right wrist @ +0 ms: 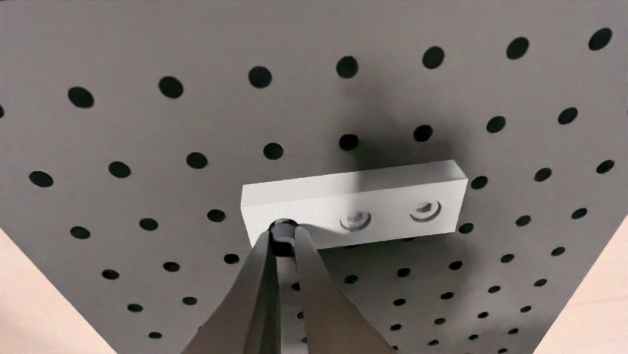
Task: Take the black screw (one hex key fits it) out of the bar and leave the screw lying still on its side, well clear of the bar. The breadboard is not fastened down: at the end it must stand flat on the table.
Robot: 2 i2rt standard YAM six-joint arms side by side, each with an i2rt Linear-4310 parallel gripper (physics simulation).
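Frame: origin at the left arm's base, x ahead, y left, z up, level; metres.
Where they show: right gripper, fingertip midpoint: [285, 241].
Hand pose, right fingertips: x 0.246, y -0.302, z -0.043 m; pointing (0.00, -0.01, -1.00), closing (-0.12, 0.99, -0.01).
After its pixels a point has its place.
The black screw [283, 231] @(z -0.040, x 0.238, y -0.303 m) shows its dark round head between the fingertips of my right gripper [285, 241] @(z -0.043, x 0.246, y -0.302 m), which is shut on it. The head is in front of the left end of the pale bar [305, 197] @(z -0.047, x 0.229, y -0.295 m). The fingers and head hide the hole there, so I cannot tell how far the shank is in the bar. The bar lies on the grey breadboard [210, 125] @(z -0.057, x 0.208, y -0.324 m), slanting slightly up to the right. My left gripper is not in view.
Two pale hex-socket screws, a middle one [355, 220] @(z -0.049, x 0.242, y -0.277 m) and a right one [426, 210] @(z -0.048, x 0.239, y -0.251 m), sit in the bar. The breadboard has rows of dark holes. Light wooden table [40, 305] @(z -0.083, x 0.330, y -0.438 m) shows at the lower left and lower right, beyond the board's edges. A shadow falls behind the bar.
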